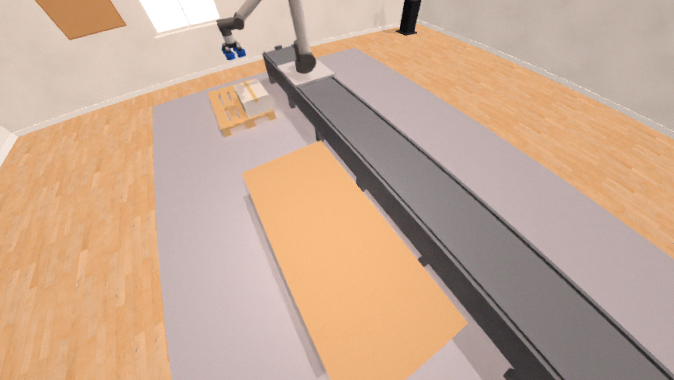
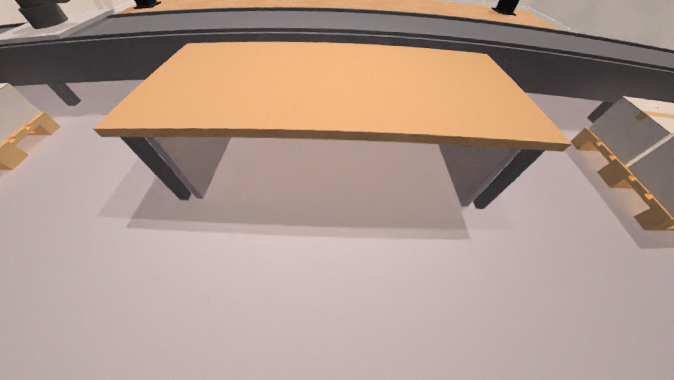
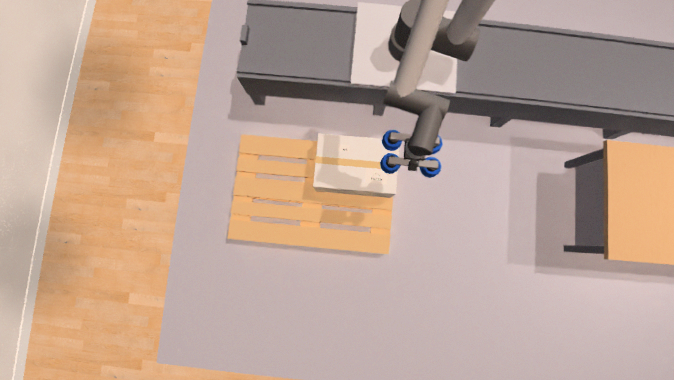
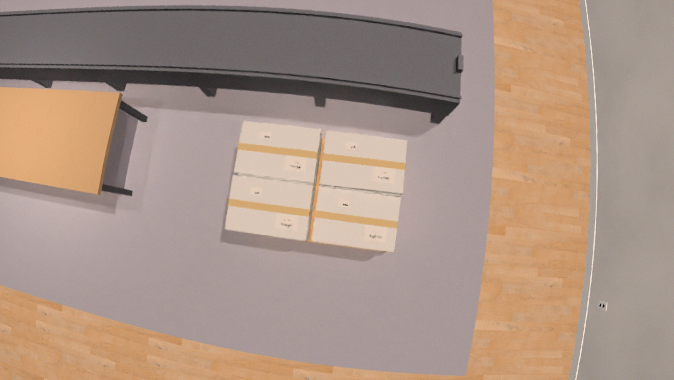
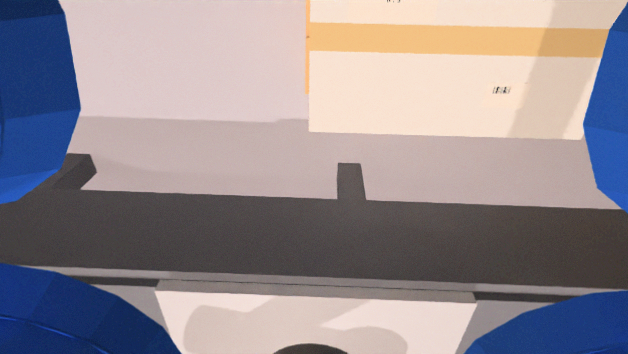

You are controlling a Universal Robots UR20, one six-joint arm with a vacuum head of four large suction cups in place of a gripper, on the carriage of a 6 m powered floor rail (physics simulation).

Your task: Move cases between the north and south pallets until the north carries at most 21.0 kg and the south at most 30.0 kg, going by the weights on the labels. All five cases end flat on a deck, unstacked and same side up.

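Seen in the pictures: hand at its tool point: [image 1: 234, 54] [image 5: 322, 250]; arm's base at its link origin: [image 2: 51, 23].
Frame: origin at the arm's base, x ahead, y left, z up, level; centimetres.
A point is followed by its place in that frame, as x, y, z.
My suction gripper [image 1: 234, 52] @(85.0, 0.0, 39.9) [image 3: 412, 153] @(85.0, 0.0, 39.9) is open and bare, raised beside the north pallet's table-side edge. One white taped case [image 1: 259, 104] @(77.2, 2.6, -27.5) [image 2: 12, 112] @(74.9, 2.6, -32.3) [image 3: 350, 176] @(89.4, -29.2, -17.8) [image 5: 400, 95] @(69.3, -15.4, -17.8) lies flat on the rail-side, table-side corner of the north pallet [image 1: 218, 111] @(134.1, -43.1, -42.6) [image 3: 270, 187] @(99.0, -87.9, -42.6). On the south pallet [image 2: 612, 172] @(99.5, 424.2, -49.7) [image 4: 314, 210] @(116.2, 483.6, -42.7), two cases [image 4: 275, 165] @(90.7, 454.6, -14.8) [image 4: 362, 174] @(89.3, 514.4, -14.0) lie near the rail and two more [image 4: 267, 215] @(125.4, 454.7, -13.1) [image 4: 355, 229] @(126.6, 514.5, -17.6) lie on the far side, all flat and unstacked. A narrow gap separates the left pair from the right pair. The label weights are too small to read.
A wooden table [image 1: 345, 250] @(87.4, 248.5, -4.0) [image 2: 325, 90] @(104.1, 228.0, -4.0) [image 3: 640, 205] @(92.7, 165.2, -4.0) [image 4: 55, 135] @(89.2, 266.6, -4.0) stands between the pallets. The dark rail [image 1: 425, 175] [image 3: 565, 70] [image 4: 225, 45] [image 5: 300, 235] runs alongside them. The arm's carriage [image 1: 320, 71] @(-15.7, 18.2, 0.0) [image 3: 372, 55] @(9.0, -22.1, 0.0) [image 5: 240, 300] @(27.8, 16.4, 0.0) is at the north end.
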